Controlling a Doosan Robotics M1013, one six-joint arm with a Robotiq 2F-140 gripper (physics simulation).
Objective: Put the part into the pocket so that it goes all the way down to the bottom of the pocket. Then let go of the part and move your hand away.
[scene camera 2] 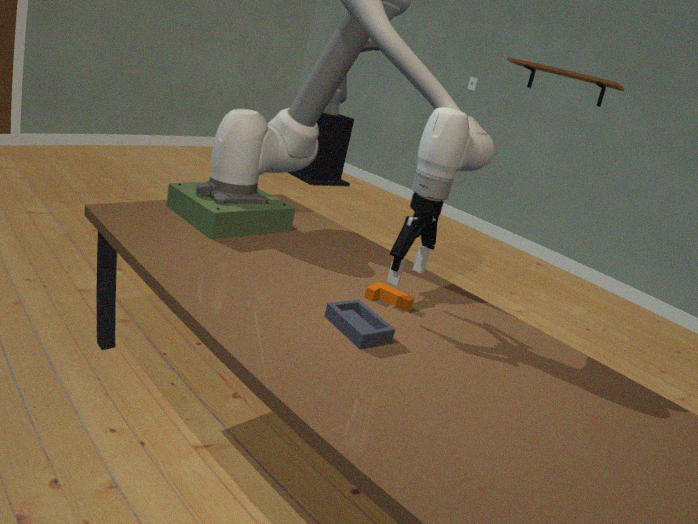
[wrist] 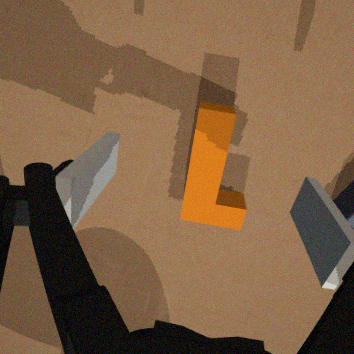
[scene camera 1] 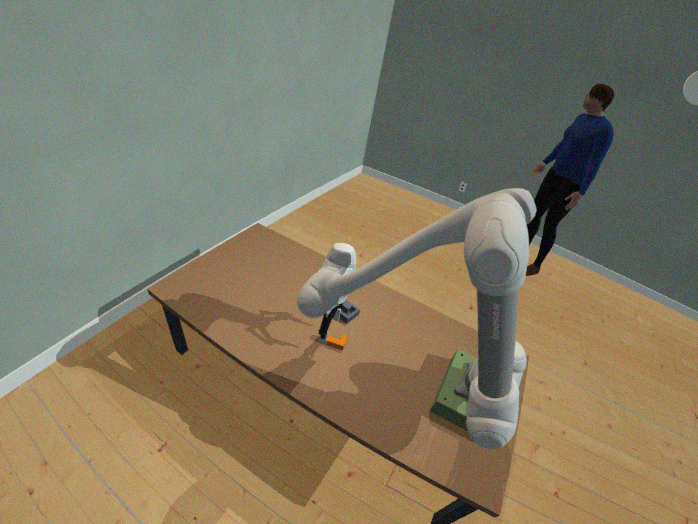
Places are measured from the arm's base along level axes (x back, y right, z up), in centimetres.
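Pixels of known places: gripper, between the fingertips: point(scene camera 2: 405, 277) point(wrist: 208, 173) point(scene camera 1: 329, 330); arm's base, origin of its link: point(scene camera 2: 231, 195).
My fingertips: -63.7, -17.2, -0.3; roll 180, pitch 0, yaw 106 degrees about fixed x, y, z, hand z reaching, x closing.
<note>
Ahead of a thing's pixels: the offset from my fingertips to its top centre, as dx, dy, dz. Level surfaces: height alone.
The orange L-shaped part @(+1.5, +2.2, -4.9) point(scene camera 1: 336, 341) point(scene camera 2: 389, 296) point(wrist: 205, 170) lies flat on the table. In the wrist view its long leg runs up and its short foot points right. The blue-grey block with the pocket @(-6.7, +19.4, -4.2) point(scene camera 1: 349, 313) point(scene camera 2: 376, 338) stands beside it, a short gap away; the pocket looks empty in scene camera 2. My gripper point(scene camera 1: 330, 327) point(scene camera 2: 407, 271) point(wrist: 208, 173) is open and empty, a little above the part. In the wrist view the part lies between the two widely spread fingers, apart from both. The block is mostly hidden behind the right finger there.
The brown table @(dz -7.9) point(scene camera 1: 236, 270) point(scene camera 2: 507, 439) carries the green base block point(scene camera 1: 449, 394) point(scene camera 2: 248, 222) under the arm, at one end. A person point(scene camera 1: 580, 152) stands on the floor beyond the table. A wall shelf point(scene camera 2: 563, 72) hangs in the background. Arm shadows cross the table.
</note>
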